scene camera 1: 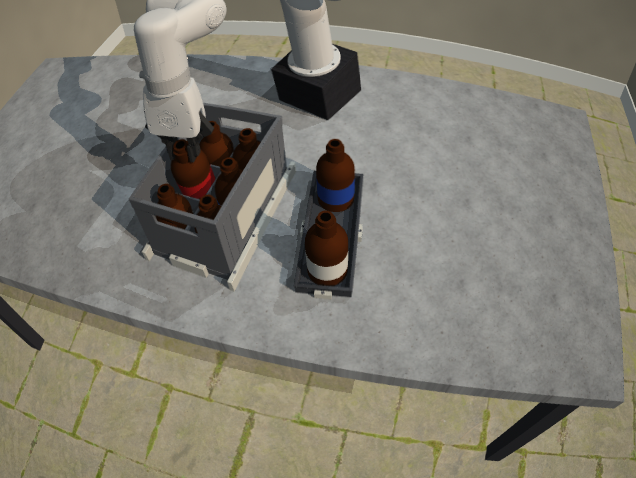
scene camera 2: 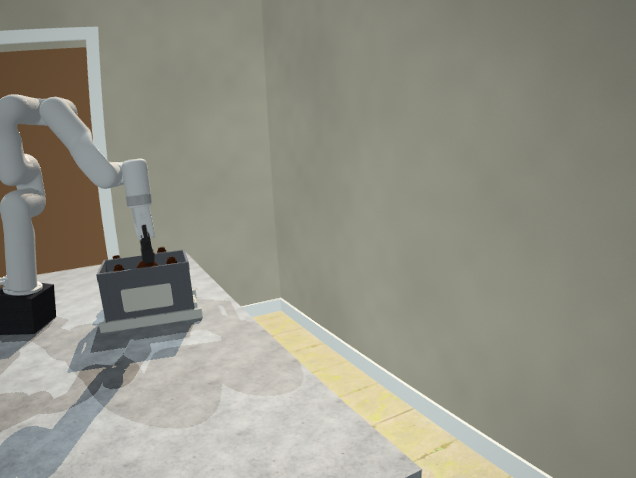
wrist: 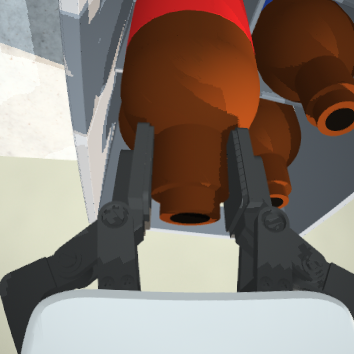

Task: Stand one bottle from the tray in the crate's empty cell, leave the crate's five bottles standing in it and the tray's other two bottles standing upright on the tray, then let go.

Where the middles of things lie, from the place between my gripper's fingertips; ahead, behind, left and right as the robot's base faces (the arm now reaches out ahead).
Now: the red-label bottle (scene camera 1: 194,179) 10 mm behind my hand and 40 mm below it.
